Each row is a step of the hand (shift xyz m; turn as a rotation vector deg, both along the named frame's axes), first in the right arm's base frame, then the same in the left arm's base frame.
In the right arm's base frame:
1: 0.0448 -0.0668 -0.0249 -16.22 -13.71 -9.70
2: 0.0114 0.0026 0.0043 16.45 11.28 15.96
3: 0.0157 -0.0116 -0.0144 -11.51 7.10 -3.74
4: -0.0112 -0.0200 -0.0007 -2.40 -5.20 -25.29
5: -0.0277 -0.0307 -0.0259 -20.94 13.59 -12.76
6: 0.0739 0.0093 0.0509 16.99 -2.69 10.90
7: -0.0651 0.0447 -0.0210 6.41 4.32 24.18
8: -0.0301 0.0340 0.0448 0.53 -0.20 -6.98
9: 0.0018 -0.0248 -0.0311 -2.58 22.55 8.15
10: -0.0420 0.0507 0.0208 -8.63 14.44 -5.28
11: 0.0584 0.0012 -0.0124 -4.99 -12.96 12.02
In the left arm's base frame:
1: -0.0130 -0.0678 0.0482 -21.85 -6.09 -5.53
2: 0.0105 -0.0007 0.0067 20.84 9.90 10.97
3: 0.0029 -0.0233 0.0061 -4.07 5.21 -12.37
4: -0.0217 -0.0039 0.0063 -7.00 -21.03 -13.45
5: -0.0428 -0.0208 -0.0107 -7.38 5.08 -26.57
6: 0.0646 0.0107 0.0620 11.58 -0.19 16.75
7: -0.0200 0.0315 -0.0727 9.32 17.98 15.30
8: 0.0034 0.0631 -0.0085 -0.22 -5.82 -3.88
9: -0.0173 -0.0357 -0.0028 13.68 17.05 -10.20
10: 0.0040 0.0566 -0.0394 2.85 5.78 -16.41
11: 0.0433 -0.0356 0.0206 -11.50 6.28 12.87

